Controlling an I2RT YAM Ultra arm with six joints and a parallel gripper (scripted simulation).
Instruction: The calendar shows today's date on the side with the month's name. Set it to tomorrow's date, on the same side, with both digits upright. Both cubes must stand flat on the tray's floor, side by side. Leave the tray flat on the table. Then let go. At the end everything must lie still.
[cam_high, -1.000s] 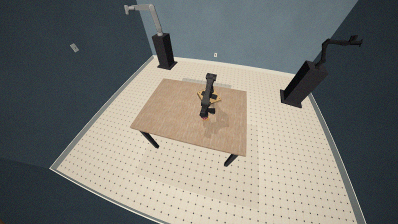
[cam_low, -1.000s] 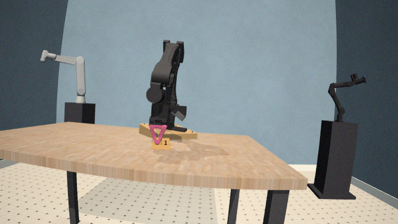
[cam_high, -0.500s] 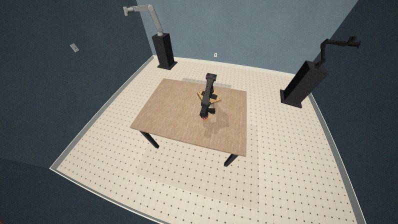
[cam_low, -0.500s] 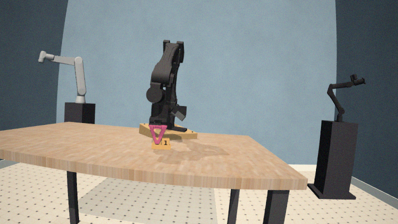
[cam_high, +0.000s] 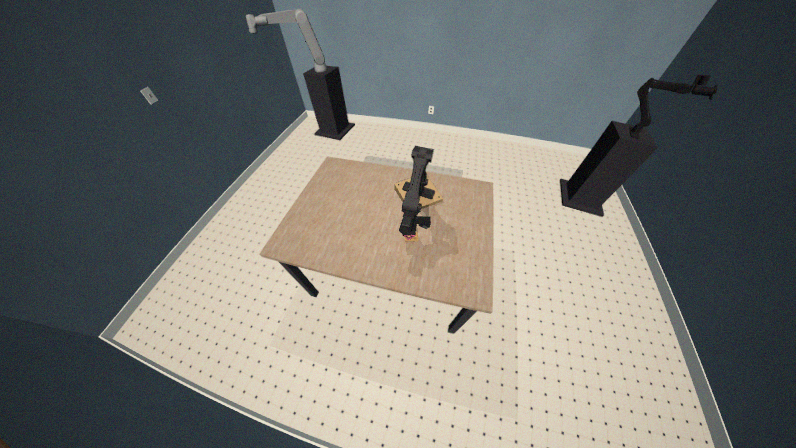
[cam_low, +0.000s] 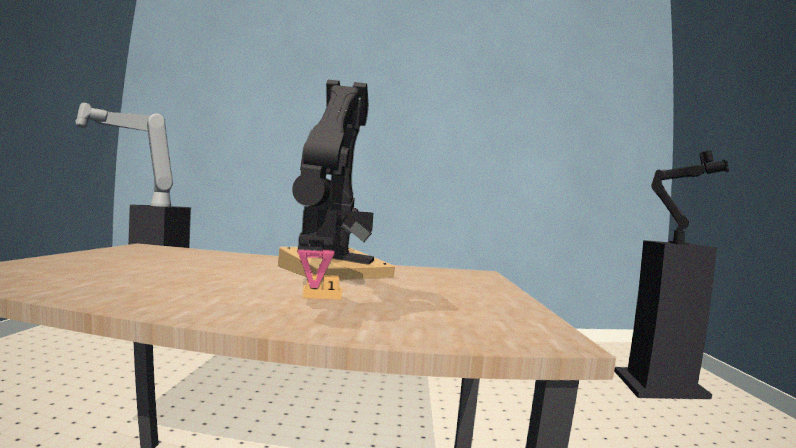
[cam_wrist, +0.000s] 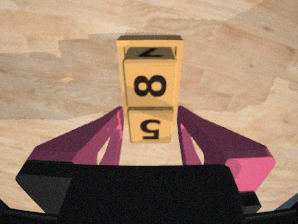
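My hand is right at the digit cube. The rest, counted from my hand: tan tray 2 cm to the left, 2 cm below, 1 cm behind.
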